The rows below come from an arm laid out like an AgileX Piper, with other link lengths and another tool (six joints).
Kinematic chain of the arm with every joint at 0, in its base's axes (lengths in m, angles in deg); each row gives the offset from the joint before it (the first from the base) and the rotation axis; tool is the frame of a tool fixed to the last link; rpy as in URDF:
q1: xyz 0 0 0.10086 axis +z
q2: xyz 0 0 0 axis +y
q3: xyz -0.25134 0 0.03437 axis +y
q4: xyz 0.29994 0 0.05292 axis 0.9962 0 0.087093
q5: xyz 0 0 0 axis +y
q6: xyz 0.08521 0 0.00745 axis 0.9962 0 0.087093
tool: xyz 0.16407 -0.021 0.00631 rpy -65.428 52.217 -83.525
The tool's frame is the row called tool.
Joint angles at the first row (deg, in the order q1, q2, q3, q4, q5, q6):
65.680, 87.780, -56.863, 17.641, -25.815, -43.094
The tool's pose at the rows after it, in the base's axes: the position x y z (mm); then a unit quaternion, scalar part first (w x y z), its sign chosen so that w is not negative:
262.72, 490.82, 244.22, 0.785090, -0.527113, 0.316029, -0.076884
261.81, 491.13, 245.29, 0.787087, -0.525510, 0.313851, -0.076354
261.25, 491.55, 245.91, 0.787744, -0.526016, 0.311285, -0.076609
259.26, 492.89, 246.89, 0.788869, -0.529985, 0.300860, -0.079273
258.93, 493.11, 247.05, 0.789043, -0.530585, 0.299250, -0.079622
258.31, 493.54, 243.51, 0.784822, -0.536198, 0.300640, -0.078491
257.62, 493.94, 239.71, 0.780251, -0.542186, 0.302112, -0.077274
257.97, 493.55, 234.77, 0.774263, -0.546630, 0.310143, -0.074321
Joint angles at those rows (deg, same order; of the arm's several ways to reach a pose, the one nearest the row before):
67.139, 87.780, -56.863, 15.505, -26.010, -41.881
67.207, 87.781, -56.762, 15.106, -26.436, -41.599
67.208, 87.781, -56.781, 14.731, -26.476, -41.517
67.207, 87.781, -56.780, 13.499, -26.478, -41.615
67.207, 87.781, -56.781, 13.299, -26.476, -41.617
67.208, 87.781, -56.781, 13.300, -25.646, -41.617
67.207, 87.779, -56.779, 13.297, -24.756, -41.615
67.207, 87.780, -56.780, 14.101, -23.732, -41.616

